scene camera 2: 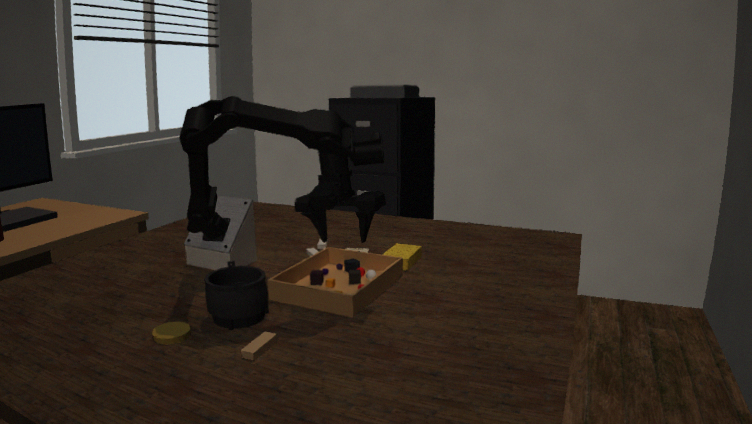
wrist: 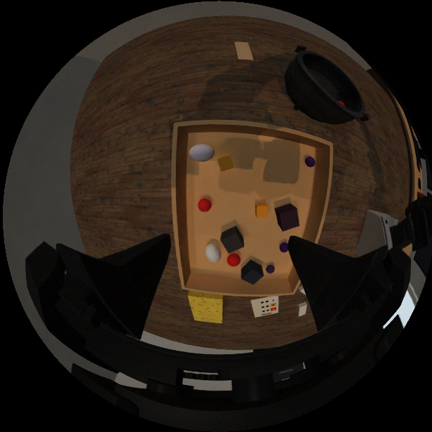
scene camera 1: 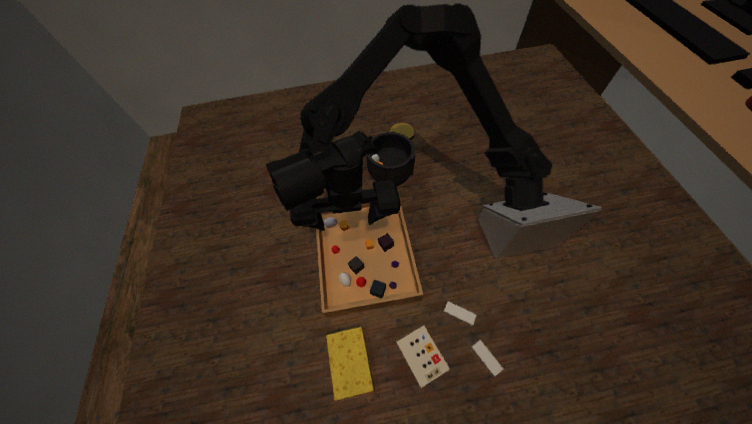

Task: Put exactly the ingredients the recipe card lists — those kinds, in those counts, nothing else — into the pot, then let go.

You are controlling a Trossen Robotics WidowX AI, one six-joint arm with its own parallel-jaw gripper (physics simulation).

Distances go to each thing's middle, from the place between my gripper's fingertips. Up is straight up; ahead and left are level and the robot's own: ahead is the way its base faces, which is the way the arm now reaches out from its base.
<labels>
Right now my hand is 20 mm past the wooden tray [scene camera 1: 336, 300], 20 mm to the right of it and 90 mm above it. The rest, counted from my hand: yellow disc [scene camera 2: 168, 333] 220 mm behind, 310 mm to the right, 110 mm below; then black pot [scene camera 2: 236, 296] 150 mm behind, 190 mm to the right, 70 mm below.
</labels>
